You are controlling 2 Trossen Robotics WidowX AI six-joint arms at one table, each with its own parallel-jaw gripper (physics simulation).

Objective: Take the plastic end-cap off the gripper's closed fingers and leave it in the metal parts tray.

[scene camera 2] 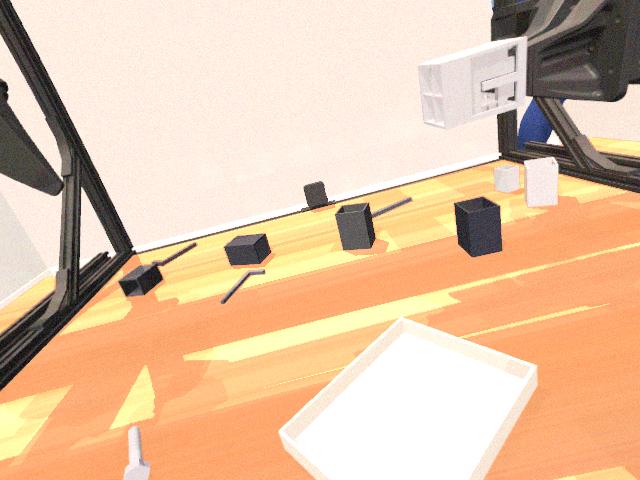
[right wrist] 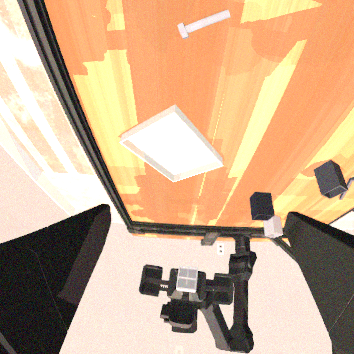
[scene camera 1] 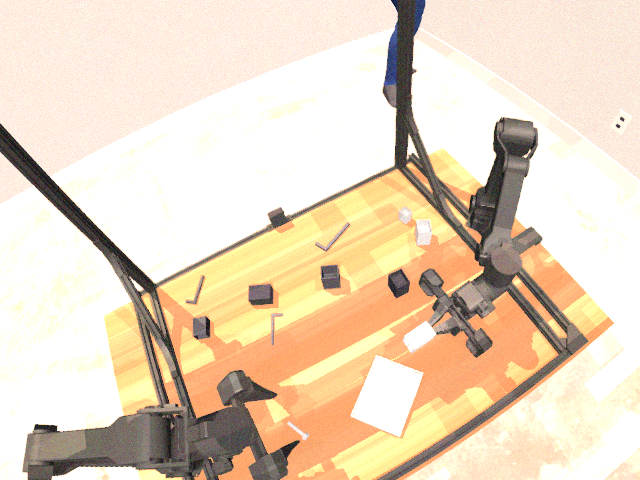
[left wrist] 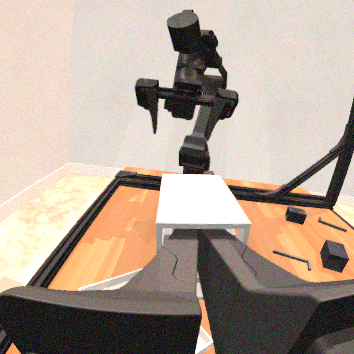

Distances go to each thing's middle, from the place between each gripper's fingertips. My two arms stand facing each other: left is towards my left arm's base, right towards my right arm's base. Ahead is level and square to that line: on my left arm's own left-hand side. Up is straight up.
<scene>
I see the white plastic end-cap [scene camera 2: 450, 89] right at my left hand. From my left hand the other things lie so: white parts tray [scene camera 2: 417, 396] (2 cm ahead, 8 cm to the right, 21 cm below).
Now: the white plastic end-cap 280 mm to the left of my right hand and 40 mm ahead of it. Also, from my right hand: white parts tray (200 mm below, 190 mm to the left, 60 mm ahead).
</scene>
